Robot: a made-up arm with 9 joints. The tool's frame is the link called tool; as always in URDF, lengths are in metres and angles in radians. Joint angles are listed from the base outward.
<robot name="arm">
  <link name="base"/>
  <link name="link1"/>
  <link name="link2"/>
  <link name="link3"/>
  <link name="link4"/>
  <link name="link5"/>
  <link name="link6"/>
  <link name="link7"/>
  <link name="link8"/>
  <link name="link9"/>
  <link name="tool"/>
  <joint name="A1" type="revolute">
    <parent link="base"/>
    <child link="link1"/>
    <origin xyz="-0.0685 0.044 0.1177" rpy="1.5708 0 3.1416"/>
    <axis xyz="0 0 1"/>
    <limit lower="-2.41" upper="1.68"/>
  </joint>
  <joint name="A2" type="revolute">
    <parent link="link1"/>
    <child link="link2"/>
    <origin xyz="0.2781 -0.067 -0.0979" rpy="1.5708 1.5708 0"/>
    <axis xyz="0 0 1"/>
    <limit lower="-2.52" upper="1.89"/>
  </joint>
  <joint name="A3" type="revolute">
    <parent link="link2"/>
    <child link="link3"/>
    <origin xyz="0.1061 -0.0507 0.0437" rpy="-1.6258 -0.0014 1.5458"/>
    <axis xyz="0 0 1"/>
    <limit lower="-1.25" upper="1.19"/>
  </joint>
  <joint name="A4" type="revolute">
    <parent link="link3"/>
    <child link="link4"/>
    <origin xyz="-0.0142 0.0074 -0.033" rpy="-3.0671 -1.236 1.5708"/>
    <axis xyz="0 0 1"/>
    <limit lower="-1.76" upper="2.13"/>
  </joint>
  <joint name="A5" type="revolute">
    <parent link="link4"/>
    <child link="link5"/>
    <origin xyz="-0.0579 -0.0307 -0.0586" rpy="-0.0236 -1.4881 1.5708"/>
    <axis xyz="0 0 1"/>
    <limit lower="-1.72" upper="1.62"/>
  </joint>
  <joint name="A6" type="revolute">
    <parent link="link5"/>
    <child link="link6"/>
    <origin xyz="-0.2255 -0.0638 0.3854" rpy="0.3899 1.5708 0"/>
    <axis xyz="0 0 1"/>
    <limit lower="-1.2" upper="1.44"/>
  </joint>
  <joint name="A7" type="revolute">
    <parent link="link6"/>
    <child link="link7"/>
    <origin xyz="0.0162 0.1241 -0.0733" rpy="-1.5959 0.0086 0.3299"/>
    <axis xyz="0 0 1"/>
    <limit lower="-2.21" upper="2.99"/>
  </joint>
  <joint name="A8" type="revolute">
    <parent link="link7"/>
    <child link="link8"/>
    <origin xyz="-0.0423 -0.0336 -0.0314" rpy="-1.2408 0 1.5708"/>
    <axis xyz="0 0 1"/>
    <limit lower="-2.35" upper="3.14"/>
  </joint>
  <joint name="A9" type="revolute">
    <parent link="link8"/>
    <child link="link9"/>
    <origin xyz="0.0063 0.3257 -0.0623" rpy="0 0 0"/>
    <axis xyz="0 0 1"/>
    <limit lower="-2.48" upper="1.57"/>
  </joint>
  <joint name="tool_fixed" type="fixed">
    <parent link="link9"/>
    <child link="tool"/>
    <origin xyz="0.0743 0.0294 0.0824" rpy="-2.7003 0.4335 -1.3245"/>
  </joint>
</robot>
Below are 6 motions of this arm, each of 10 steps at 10 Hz.
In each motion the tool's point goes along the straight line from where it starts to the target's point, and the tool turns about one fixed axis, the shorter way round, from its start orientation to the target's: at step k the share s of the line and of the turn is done. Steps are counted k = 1, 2, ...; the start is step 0. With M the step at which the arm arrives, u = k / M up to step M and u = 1 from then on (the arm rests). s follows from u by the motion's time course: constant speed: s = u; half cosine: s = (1 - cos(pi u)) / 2; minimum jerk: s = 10 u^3 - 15 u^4 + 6 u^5.
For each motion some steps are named. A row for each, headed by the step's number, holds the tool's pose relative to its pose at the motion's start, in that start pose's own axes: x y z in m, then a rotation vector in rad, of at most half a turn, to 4 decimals.
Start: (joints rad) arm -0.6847 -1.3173 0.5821 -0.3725 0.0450 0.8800 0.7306 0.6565 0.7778
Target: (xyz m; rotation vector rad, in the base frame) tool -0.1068 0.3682 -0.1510 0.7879 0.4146 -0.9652
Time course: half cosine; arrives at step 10
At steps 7, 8, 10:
7: -0.1062 -0.1330 -0.1371 -0.3194 -0.1191 0.4656
8: -0.1210 -0.1516 -0.1562 -0.3639 -0.1357 0.5305
10: -0.1338 -0.1676 -0.1727 -0.4023 -0.1500 0.5865

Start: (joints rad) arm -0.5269 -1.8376 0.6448 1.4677 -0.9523 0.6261 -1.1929 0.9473 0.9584
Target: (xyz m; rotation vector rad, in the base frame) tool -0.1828 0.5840 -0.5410 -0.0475 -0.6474 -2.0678
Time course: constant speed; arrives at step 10
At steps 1, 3, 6, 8, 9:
1: 0.0514 0.0415 -0.0563 -0.0985 -0.1532 -0.1842
3: 0.1543 0.1244 -0.1688 -0.2955 -0.4596 -0.5527
6: 0.3087 0.2489 -0.3376 -0.5911 -0.9192 -1.1055
8: 0.4115 0.3319 -0.4501 -0.7881 -1.2256 -1.4740
9: 0.4630 0.3733 -0.5064 -0.8866 -1.3788 -1.6582

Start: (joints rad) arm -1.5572 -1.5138 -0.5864 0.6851 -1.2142 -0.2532 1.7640 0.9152 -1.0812
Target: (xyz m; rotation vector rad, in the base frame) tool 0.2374 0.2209 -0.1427 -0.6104 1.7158 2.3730
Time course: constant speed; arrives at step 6
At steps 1, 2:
1: -0.0263 -0.0051 -0.0192 -0.0518 0.0853 -0.1808
2: -0.0526 -0.0103 -0.0385 -0.1036 0.1706 -0.3616

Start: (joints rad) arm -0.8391 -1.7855 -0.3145 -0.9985 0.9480 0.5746 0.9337 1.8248 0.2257
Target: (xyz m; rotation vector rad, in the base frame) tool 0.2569 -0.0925 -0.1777 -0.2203 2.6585 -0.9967
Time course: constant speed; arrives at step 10
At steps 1, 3, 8, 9, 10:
1: 0.0010 -0.0057 0.0260 -0.0155 -0.0307 -0.0600
3: 0.0029 -0.0171 0.0781 -0.0466 -0.0921 -0.1800
8: 0.0077 -0.0455 0.2084 -0.1242 -0.2456 -0.4801
9: 0.0087 -0.0512 0.2344 -0.1398 -0.2763 -0.5401
10: 0.0096 -0.0568 0.2604 -0.1553 -0.3070 -0.6001

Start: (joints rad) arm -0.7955 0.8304 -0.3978 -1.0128 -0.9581 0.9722 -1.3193 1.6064 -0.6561
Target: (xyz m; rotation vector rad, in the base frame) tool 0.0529 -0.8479 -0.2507 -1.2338 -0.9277 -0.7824
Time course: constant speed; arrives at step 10
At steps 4, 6, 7, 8, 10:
4: 0.0896 0.1403 0.0617 0.3751 -0.2436 0.6565
6: 0.1343 0.2104 0.0926 0.5627 -0.3654 0.9847
7: 0.1567 0.2455 0.1080 0.6565 -0.4263 1.1488
8: 0.1791 0.2805 0.1234 0.7502 -0.4872 1.3129
10: 0.2239 0.3506 0.1543 0.9378 -0.6090 1.6412

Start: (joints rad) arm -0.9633 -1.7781 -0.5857 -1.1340 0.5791 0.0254 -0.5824 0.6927 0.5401
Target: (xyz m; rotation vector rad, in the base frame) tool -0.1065 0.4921 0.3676 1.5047 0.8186 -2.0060
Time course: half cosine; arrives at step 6
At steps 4, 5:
4: -0.1137 0.1697 0.1125 -0.2666 0.0245 -0.3224
5: -0.1414 0.2111 0.1400 -0.3317 0.0305 -0.4010

